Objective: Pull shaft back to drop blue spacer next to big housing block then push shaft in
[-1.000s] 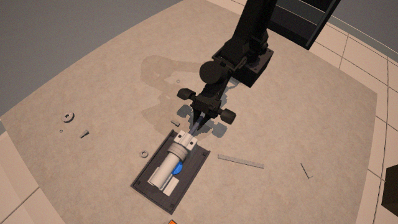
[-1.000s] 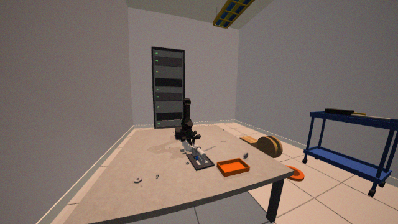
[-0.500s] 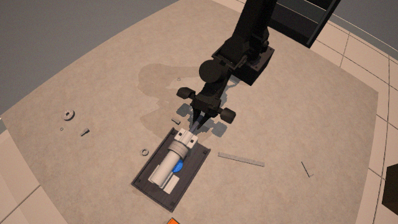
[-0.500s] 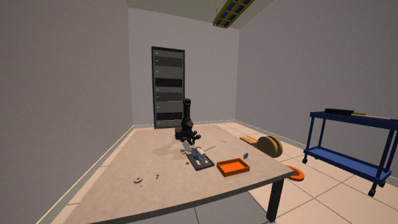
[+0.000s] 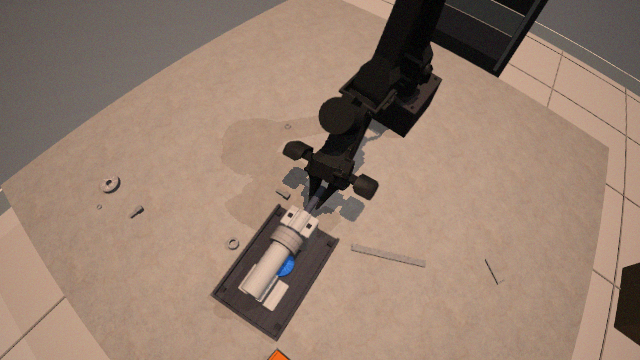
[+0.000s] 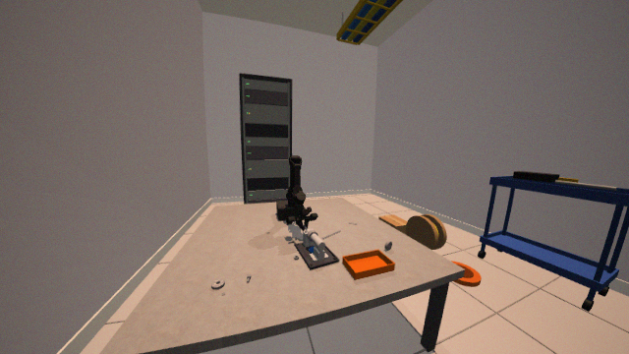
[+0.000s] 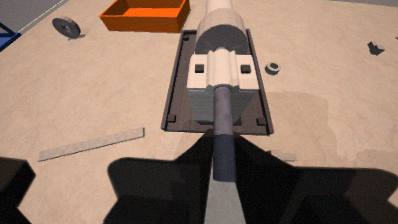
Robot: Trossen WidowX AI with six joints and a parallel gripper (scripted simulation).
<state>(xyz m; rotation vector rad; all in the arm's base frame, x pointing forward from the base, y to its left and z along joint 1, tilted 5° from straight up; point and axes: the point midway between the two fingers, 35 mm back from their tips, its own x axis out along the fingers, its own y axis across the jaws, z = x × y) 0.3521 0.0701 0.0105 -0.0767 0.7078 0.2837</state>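
My gripper tip is 110 mm short of the blue spacer, 30 mm to the right of it and 50 mm above it. Also, from my gripper tip: dark grey shaft: 40 mm ahead, 10 mm to the left, 20 mm above; then grey strip: 60 mm behind, 170 mm to the left, 50 mm below; then orange tray: 270 mm ahead, 260 mm to the left, 50 mm below.
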